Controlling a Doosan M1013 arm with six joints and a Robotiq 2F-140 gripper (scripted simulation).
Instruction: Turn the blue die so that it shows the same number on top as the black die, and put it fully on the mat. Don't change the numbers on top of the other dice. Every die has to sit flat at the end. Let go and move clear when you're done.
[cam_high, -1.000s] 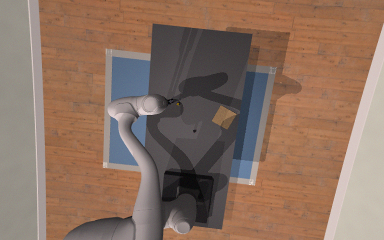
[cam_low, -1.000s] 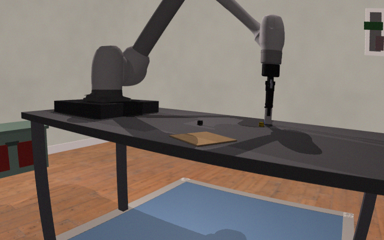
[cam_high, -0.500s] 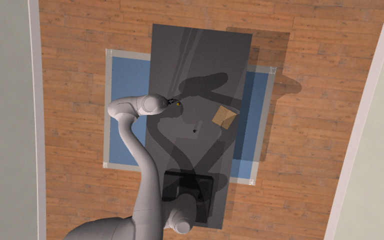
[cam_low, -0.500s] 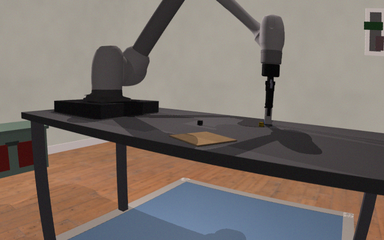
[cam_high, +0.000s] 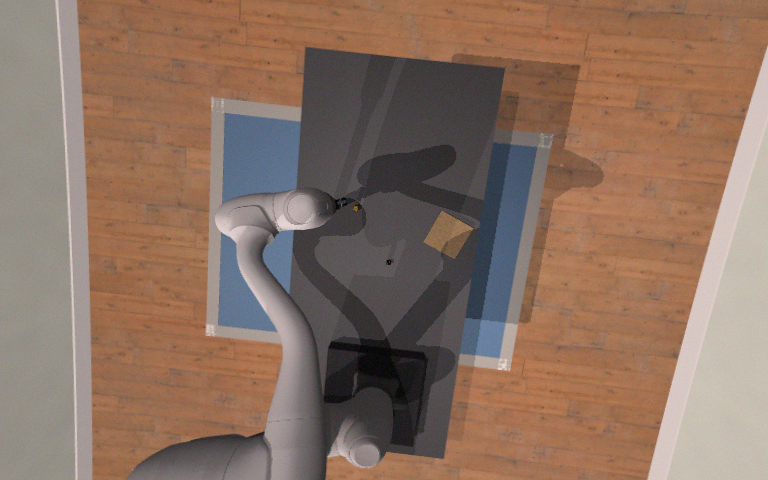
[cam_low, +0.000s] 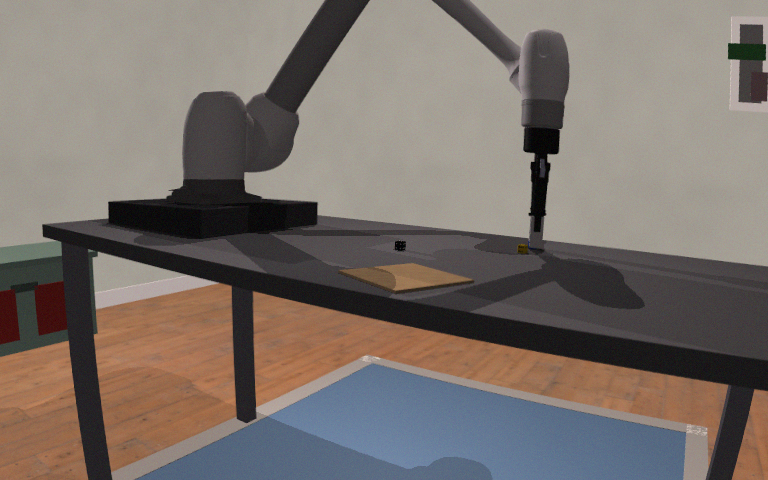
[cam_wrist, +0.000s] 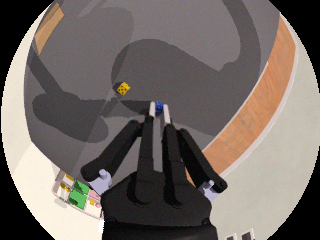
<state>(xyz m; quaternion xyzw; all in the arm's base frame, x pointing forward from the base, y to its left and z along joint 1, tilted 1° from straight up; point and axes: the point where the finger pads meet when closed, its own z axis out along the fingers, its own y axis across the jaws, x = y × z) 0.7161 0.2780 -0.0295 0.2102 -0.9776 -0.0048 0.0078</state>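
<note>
Now: the blue die 1 cm behind my hand and 3 cm below it. From my hand the other things lie so: yellow die: 8 cm to the right, 3 cm below; then tan mat: 3 cm behind, 44 cm to the right, 3 cm below; then black die: 18 cm behind, 24 cm to the right, 3 cm below.
</note>
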